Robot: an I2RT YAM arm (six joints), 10 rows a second.
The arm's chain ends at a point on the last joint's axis. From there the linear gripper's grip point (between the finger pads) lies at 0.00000 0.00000 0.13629 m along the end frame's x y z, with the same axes.
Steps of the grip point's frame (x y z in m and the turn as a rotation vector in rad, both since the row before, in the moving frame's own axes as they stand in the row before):
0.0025 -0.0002 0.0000 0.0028 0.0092 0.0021
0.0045 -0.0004 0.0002 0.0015 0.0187 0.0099
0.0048 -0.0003 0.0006 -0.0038 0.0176 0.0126
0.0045 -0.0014 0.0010 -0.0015 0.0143 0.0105
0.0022 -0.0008 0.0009 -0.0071 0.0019 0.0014
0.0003 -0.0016 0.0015 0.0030 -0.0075 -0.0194
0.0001 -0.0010 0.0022 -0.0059 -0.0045 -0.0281
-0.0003 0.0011 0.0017 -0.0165 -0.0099 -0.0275
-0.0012 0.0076 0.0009 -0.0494 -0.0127 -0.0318
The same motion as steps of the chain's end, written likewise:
0.0012 0.0002 0.0000 0.0028 0.0092 0.0021
0.0020 -0.0002 0.0002 0.0015 0.0187 0.0099
0.0024 -0.0008 0.0006 -0.0038 0.0176 0.0126
0.0026 -0.0016 0.0010 -0.0015 0.0143 0.0105
0.0019 -0.0018 0.0009 -0.0071 0.0019 0.0014
0.0013 -0.0012 0.0015 0.0030 -0.0075 -0.0194
0.0007 -0.0018 0.0022 -0.0059 -0.0045 -0.0281
0.0010 -0.0012 0.0017 -0.0165 -0.0099 -0.0275
0.0004 0.0008 0.0011 -0.0494 -0.0127 -0.0318

